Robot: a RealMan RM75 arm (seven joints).
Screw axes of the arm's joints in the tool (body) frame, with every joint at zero. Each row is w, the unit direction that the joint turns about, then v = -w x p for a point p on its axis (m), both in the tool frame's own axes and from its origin. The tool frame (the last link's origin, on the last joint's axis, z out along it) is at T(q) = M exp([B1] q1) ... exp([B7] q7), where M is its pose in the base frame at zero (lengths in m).
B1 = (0, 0, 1, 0, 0, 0)
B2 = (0, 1, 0, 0.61, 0, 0)
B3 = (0, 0, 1, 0, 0, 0)
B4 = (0, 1, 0, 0.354, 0, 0)
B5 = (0, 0, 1, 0, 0, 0)
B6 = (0, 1, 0, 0.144, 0, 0)
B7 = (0, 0, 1, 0, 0, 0)
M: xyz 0 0 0.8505 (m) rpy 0 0 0 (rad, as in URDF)
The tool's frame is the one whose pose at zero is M.
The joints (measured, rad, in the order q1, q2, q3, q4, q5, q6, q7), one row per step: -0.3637 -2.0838 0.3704 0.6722 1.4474 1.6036 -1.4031; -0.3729 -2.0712 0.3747 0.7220 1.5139 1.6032 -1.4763; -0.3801 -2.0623 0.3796 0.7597 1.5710 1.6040 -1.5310; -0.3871 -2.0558 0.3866 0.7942 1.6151 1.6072 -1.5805; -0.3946 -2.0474 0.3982 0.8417 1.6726 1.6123 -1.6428; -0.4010 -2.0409 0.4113 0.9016 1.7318 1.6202 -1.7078; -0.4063 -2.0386 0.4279 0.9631 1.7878 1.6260 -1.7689; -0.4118 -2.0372 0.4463 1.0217 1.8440 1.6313 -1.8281; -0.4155 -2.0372 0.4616 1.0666 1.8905 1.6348 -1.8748
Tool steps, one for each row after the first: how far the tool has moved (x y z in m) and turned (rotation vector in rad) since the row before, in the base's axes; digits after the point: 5 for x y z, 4 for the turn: 0.00300 0.00401 0.00454 -0.0683 0.0322 0.0007; 0.00197 0.00270 0.00213 -0.0566 0.0301 0.0056; 0.00275 0.00240 0.00204 -0.0470 0.0233 0.0038; 0.00323 0.00252 0.00284 -0.0587 0.0362 0.0086; 0.00399 0.00199 0.00405 -0.0547 0.0450 0.0108; 0.00433 0.00173 0.00285 -0.0488 0.0464 0.0147; 0.00409 0.00161 0.00201 -0.0462 0.0469 0.0195; 0.00263 0.00095 0.00092 -0.0352 0.0377 0.0210
